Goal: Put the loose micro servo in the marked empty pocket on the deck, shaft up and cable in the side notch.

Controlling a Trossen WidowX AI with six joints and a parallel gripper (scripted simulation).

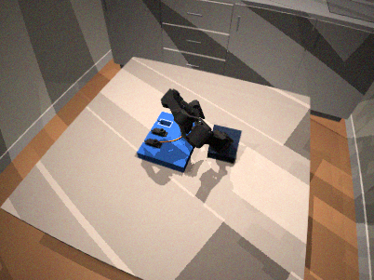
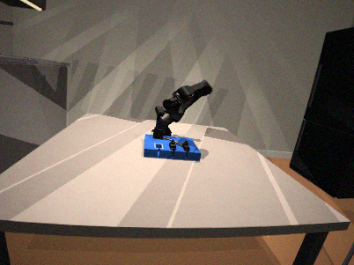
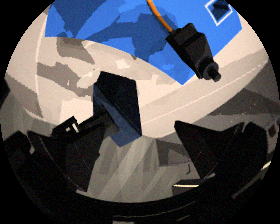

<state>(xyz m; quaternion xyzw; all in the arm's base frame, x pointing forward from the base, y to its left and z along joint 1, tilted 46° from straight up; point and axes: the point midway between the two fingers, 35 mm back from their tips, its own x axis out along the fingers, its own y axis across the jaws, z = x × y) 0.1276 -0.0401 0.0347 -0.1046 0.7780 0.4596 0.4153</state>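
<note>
Now: gripper tip 120 mm above the blue deck, 110 mm short of it and 60 mm to the right of it.
</note>
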